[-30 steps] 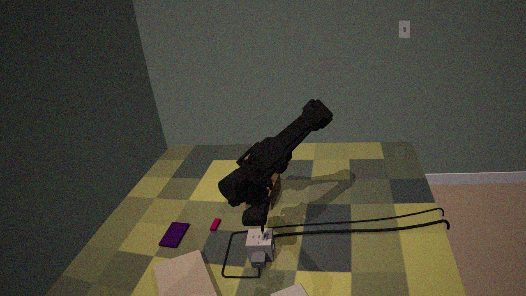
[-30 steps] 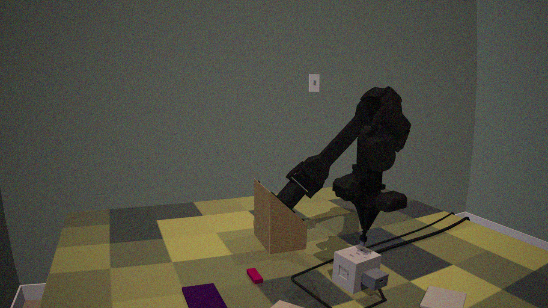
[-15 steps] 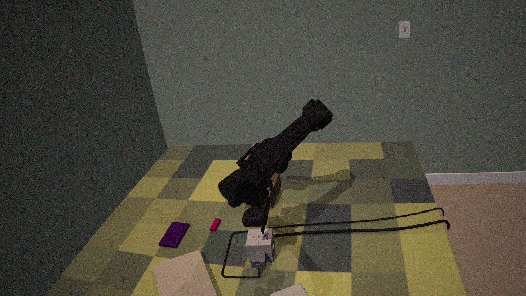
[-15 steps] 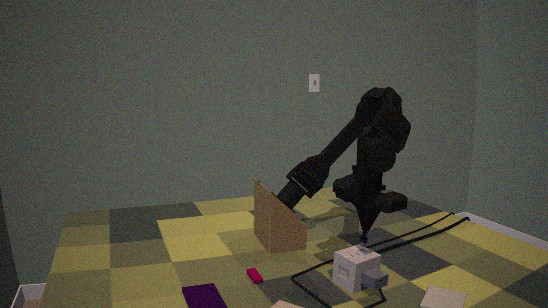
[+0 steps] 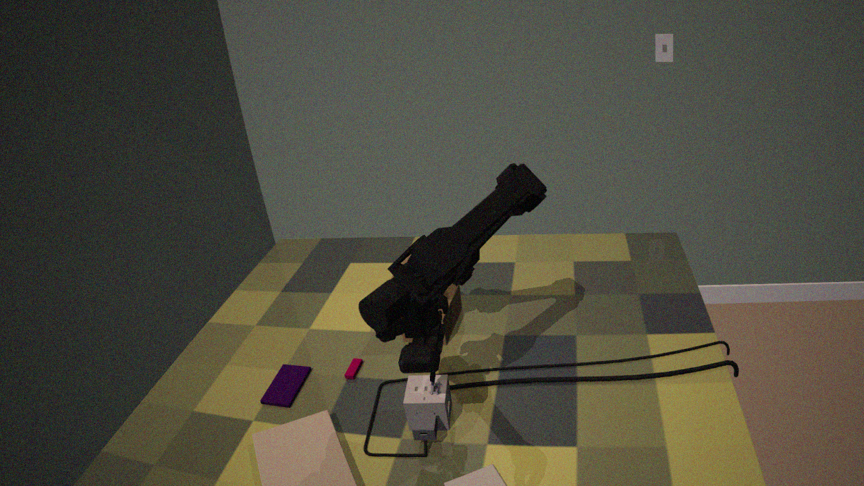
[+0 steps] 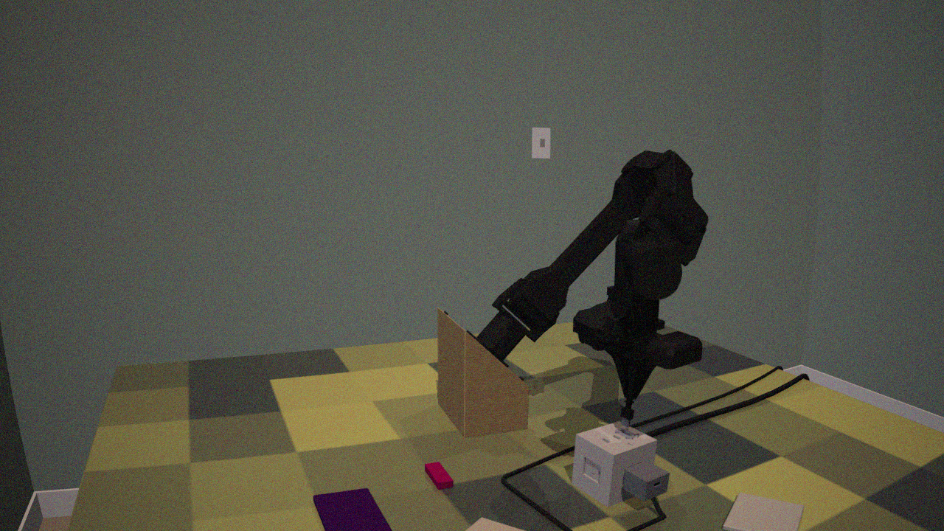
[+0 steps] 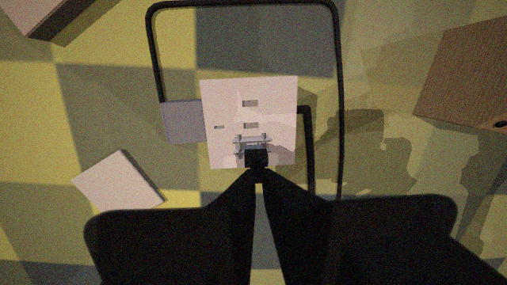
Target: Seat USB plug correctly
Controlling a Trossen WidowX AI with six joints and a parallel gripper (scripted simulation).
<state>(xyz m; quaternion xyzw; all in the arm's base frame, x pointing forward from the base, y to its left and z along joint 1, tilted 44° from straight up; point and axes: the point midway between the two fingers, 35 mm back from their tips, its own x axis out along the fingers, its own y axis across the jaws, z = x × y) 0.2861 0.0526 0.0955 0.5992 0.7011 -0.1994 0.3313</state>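
The black USB plug lies 20 mm below my gripper tip. Also, from my gripper tip: small pink block (230 mm to the right, 120 mm below, 80 mm behind); purple flat card (360 mm to the right, 120 mm below, 10 mm ahead).
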